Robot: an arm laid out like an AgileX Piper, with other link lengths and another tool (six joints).
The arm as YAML. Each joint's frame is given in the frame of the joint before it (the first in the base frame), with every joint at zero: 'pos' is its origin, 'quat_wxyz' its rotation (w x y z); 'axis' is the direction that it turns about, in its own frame. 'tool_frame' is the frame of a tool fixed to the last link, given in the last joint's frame.
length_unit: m
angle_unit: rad
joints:
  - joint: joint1
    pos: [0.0, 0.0, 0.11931]
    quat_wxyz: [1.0, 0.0, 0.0, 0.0]
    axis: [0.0, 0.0, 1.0]
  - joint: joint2
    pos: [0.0, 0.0, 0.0]
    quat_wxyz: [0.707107, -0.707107, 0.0, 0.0]
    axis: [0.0, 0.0, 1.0]
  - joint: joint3
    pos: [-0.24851, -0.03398, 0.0]
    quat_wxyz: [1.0, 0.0, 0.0, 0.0]
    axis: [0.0, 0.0, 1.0]
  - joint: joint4
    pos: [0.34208, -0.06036, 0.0]
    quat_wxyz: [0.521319, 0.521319, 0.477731, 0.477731]
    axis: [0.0, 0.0, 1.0]
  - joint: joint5
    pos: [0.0, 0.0, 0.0]
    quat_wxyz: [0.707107, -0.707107, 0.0, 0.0]
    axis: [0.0, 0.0, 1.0]
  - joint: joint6
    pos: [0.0, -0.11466, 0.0]
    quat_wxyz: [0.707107, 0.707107, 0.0, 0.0]
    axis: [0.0, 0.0, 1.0]
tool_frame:
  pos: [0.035, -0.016, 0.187]
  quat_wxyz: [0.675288, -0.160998, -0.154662, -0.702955]
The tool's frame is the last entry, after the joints.
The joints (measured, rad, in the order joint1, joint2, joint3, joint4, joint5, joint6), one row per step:
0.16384, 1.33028, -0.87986, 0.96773, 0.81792, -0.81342
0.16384, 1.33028, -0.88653, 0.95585, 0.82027, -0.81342
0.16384, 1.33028, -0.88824, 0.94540, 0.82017, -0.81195
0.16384, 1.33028, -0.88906, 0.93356, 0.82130, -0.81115
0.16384, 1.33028, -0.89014, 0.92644, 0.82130, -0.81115
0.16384, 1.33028, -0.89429, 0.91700, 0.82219, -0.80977
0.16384, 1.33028, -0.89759, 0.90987, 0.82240, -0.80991
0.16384, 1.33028, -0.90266, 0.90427, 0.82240, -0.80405
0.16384, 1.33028, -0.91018, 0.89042, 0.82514, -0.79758
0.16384, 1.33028, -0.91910, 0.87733, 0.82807, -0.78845
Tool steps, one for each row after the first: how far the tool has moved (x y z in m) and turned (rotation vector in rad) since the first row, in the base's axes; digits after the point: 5 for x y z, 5 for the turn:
0.00103, -0.00138, 0.00117, -0.00943, -0.00696, 0.00599
0.00123, -0.00305, 0.00035, -0.01826, -0.00931, 0.00864
0.00080, -0.00489, -0.00111, -0.02856, -0.01069, 0.01312
0.00094, -0.00607, -0.00170, -0.03497, -0.01283, 0.01559
0.00168, -0.00737, -0.00123, -0.04237, -0.01689, 0.01858
0.00247, -0.00843, -0.00078, -0.04848, -0.02120, 0.02121
0.00372, -0.00903, 0.00076, -0.05063, -0.02319, 0.01924
0.00475, -0.01067, 0.00211, -0.05936, -0.02673, 0.02160
0.00610, -0.01206, 0.00424, -0.06617, -0.02969, 0.02194

